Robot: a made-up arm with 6 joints.
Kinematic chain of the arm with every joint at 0, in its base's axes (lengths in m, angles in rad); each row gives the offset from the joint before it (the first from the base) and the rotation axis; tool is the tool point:
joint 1: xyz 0 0 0.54 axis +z
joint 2: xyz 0.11 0 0 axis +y
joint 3: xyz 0 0 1.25 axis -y
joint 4: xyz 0 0 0.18 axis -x
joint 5: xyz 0.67 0 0 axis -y
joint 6: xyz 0.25 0 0 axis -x
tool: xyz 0 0 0
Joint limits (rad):
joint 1: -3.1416..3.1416
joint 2: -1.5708..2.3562
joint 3: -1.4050..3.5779
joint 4: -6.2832..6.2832
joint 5: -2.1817..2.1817
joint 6: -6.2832..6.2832
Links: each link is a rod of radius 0.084 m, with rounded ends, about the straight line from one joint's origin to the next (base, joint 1, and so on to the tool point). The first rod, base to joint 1, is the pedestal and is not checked.
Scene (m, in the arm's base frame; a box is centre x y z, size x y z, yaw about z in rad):
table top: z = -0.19
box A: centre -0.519 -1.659 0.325 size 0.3 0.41 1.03 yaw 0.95
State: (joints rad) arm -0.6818 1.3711 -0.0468 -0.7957 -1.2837 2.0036
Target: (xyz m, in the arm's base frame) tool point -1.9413 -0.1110 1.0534
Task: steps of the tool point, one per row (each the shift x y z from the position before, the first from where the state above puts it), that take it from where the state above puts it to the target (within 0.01 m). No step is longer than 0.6 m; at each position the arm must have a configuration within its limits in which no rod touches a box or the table.
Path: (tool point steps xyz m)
1: -0.1763 -0.3809 0.1722
2: -0.3010 -0.3155 0.1983
3: -0.3970 -0.2049 0.2210
4: -0.4467 -0.0625 0.2392
5: -0.4396 0.0919 0.2512
6: -0.5029 0.1853 -0.0212
7: -0.4347 0.3393 -0.0216
8: -0.3189 0.4675 -0.0215
9: -0.1658 0.5559 -0.0219

